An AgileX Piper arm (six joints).
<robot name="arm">
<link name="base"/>
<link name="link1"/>
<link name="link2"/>
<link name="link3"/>
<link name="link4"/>
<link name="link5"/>
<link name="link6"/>
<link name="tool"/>
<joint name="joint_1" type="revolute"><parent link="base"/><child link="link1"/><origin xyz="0 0 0.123" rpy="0 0 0"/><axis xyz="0 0 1"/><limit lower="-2.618" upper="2.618"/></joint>
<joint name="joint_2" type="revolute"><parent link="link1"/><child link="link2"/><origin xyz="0 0 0" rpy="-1.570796 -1.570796 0"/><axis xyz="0 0 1"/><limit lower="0" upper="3.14"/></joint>
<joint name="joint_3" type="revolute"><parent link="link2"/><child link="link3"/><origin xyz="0.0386 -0.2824 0" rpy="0 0 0"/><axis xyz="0 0 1"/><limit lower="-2.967" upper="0"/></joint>
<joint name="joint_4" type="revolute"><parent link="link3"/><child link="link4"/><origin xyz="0.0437 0.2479 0" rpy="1.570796 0 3.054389"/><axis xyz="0 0 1"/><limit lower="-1.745" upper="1.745"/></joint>
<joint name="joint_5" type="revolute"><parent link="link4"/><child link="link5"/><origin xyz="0 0 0" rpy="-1.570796 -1.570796 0"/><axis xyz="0 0 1"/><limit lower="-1.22" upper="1.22"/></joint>
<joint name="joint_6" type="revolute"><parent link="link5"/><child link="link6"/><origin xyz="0.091 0 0" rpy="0 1.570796 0"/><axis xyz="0 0 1"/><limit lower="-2.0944" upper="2.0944"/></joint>
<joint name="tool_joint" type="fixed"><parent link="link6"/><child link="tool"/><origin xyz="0 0 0" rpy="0 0 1.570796"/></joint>
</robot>
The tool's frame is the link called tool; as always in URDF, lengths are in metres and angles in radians.
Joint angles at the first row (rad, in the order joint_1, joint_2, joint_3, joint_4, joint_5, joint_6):
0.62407 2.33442 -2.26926 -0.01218 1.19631 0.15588
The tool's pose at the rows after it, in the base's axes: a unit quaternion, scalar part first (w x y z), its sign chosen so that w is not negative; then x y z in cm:
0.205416 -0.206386 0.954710 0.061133 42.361 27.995 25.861
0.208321 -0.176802 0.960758 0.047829 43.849 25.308 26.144
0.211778 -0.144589 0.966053 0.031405 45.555 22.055 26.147
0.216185 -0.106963 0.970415 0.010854 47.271 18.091 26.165
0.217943 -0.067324 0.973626 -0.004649 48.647 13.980 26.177
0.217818 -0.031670 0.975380 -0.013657 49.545 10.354 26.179
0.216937 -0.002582 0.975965 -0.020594 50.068 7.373 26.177
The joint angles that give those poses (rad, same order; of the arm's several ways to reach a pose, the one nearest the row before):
0.59060 2.32223 -2.30028 -0.03960 1.20581 0.17086
0.53283 2.31684 -2.30167 -0.05563 1.21550 0.17689
0.46343 2.31688 -2.30176 -0.07445 1.21759 0.17697
0.38227 2.31686 -2.30169 -0.09949 1.21755 0.17698
0.29885 2.31687 -2.30171 -0.11294 1.21756 0.17698
0.22538 2.31681 -2.30161 -0.11501 1.21751 0.17697
0.16570 2.31683 -2.30166 -0.11576 1.21845 0.17697

